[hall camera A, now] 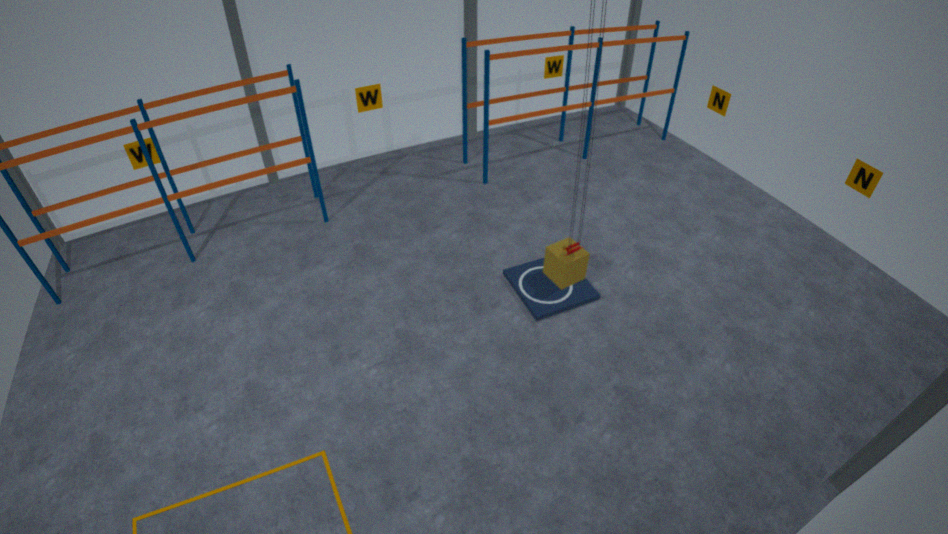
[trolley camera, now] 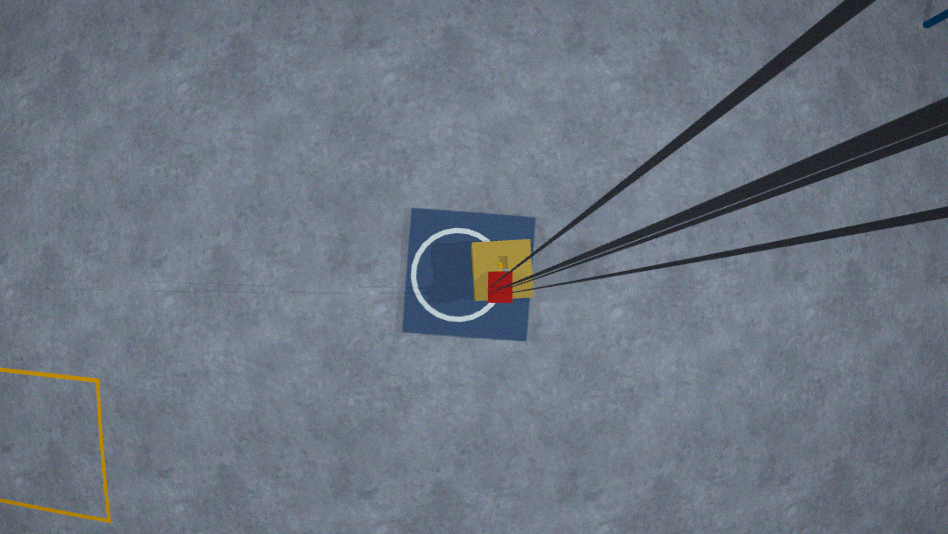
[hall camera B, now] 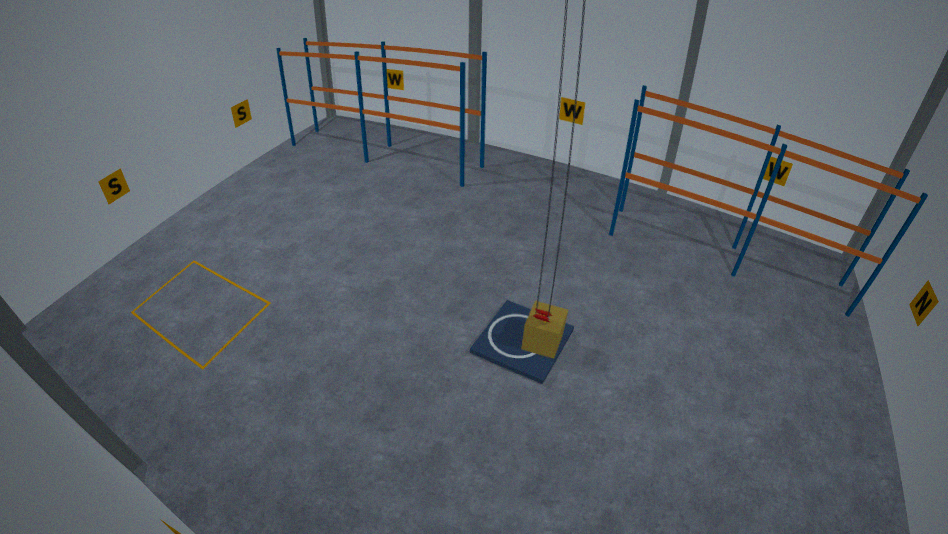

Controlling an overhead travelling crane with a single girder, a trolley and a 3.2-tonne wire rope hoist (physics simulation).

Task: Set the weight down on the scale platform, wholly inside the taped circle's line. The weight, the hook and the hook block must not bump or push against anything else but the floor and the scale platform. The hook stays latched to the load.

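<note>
The yellow cube weight (hall camera A: 565, 270) (hall camera B: 543, 339) (trolley camera: 520, 253) appears to rest upright on the dark blue scale platform (hall camera A: 583, 295) (hall camera B: 540, 371) (trolley camera: 424, 323). It covers the right part of the white taped circle (hall camera A: 520, 283) (hall camera B: 489, 334) (trolley camera: 414, 275) in the trolley view and lies partly outside its line, close to the platform's right edge. The red hook block (hall camera A: 572, 248) (hall camera B: 542, 315) (trolley camera: 500, 287) is tipped over on top of the weight. My hook (trolley camera: 501, 266) is small and partly hidden, at the weight's top fitting, and looks latched to it.
Blue and orange rack frames (hall camera A: 163, 191) (hall camera A: 486, 119) (hall camera B: 462, 126) (hall camera B: 758, 210) stand along the W wall, away from the platform. A yellow outlined square (hall camera A: 228, 486) (hall camera B: 232, 282) (trolley camera: 103, 451) is marked on the floor. The ropes run up to the right in the trolley view.
</note>
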